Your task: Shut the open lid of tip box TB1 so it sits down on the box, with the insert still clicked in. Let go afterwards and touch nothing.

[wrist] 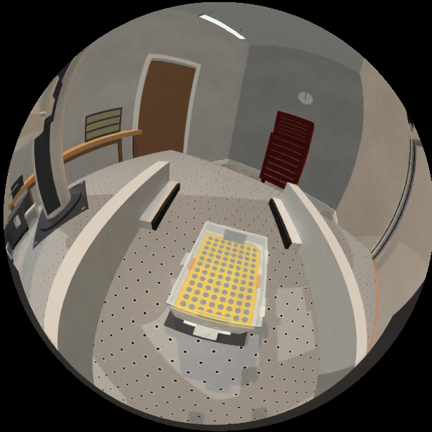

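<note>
Tip box TB1 [200,320] stands below my gripper, a little below the middle of the wrist view. Its clear lid [263,240] lies over the top of the box. The yellow insert [220,280] with its grid of round holes shows through the lid, inside the box, with orange tabs at its left and right sides. The lid looks down on the box all round, but I cannot tell whether a thin gap is left at the rim. My gripper [227,182] is shut with nothing held; its two dark pads stand apart above the box and do not touch it.
The box stands on a dark base plate [232,339] on a perforated table [145,300]. A column [50,165] on a dark foot rises at the left. A wooden rail [100,142], a brown door [166,107] and a red cabinet [287,150] stand farther back.
</note>
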